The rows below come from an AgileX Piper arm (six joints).
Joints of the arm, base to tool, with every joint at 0 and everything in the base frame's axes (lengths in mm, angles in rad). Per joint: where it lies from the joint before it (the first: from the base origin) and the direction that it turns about. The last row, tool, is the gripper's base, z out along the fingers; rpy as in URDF.
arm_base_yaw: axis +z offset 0 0 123
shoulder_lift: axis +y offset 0 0 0
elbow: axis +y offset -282.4 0 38.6
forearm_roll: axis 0.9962 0 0.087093 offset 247.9 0 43.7
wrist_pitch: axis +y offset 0 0 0
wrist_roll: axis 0.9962 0 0.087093 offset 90.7 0 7.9
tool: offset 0 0 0 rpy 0 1.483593 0
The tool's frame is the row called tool.
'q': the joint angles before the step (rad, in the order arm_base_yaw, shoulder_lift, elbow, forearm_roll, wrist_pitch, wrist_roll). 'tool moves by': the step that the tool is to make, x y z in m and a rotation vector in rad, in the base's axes. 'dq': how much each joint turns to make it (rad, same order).
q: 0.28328, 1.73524, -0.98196, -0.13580, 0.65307, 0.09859
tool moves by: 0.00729, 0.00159, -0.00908, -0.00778, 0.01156, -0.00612
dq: 0.00000, 0.04403, -0.02088, -0.01100, -0.00874, 0.01447
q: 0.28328, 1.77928, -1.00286, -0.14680, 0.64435, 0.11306
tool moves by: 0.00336, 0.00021, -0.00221, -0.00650, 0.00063, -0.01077
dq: 0.00010, 0.01524, -0.01181, -0.01404, 0.00088, 0.02038
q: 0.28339, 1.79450, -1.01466, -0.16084, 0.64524, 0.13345
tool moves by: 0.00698, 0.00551, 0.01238, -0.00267, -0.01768, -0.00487
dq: 0.01307, -0.00272, -0.05268, -0.01029, 0.04179, 0.01954
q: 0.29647, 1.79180, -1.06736, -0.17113, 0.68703, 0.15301
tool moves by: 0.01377, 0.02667, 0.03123, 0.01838, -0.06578, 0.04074
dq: 0.06248, -0.00057, -0.13143, -0.00179, 0.06635, 0.01377
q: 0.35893, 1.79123, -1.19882, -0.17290, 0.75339, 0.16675
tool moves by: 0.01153, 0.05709, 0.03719, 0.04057, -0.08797, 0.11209
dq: 0.12773, 0.04204, -0.20418, 0.00472, 0.06670, 0.00354
